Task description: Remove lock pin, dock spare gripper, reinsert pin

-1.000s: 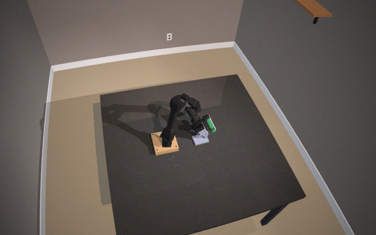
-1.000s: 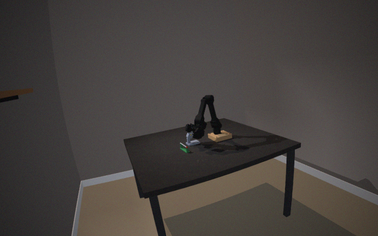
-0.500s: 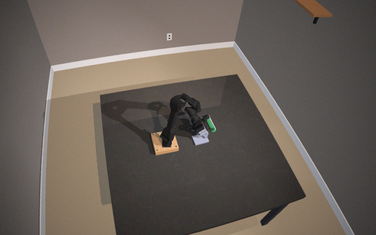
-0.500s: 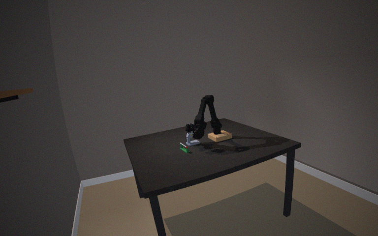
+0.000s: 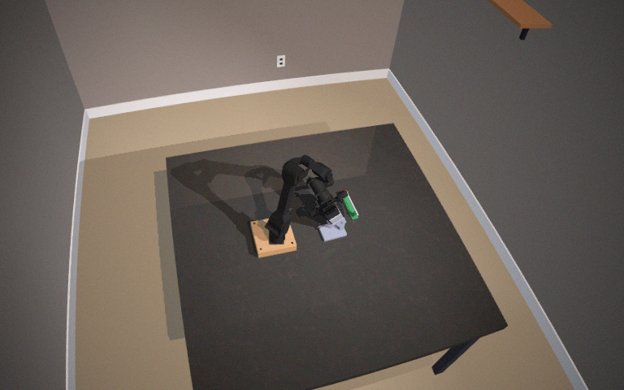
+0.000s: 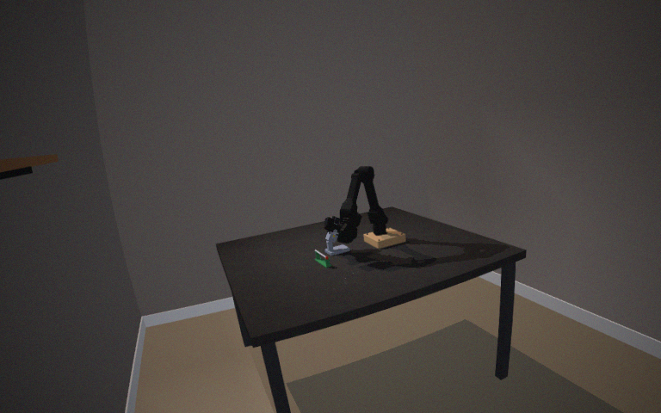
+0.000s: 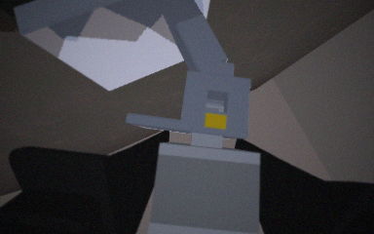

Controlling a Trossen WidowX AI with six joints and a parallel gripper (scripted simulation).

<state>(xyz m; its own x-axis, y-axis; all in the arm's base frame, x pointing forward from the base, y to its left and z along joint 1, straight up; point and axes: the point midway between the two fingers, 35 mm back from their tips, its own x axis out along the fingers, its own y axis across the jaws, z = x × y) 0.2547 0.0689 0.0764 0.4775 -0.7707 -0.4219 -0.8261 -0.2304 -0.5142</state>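
Now: gripper tip 2 cm past the spare gripper, 1 cm to the right of it and 3 cm below it. Also, from my gripper tip: green strip (8 cm ahead, 15 cm to the left, 8 cm below); grey mount (2 cm to the left, 5 cm below).
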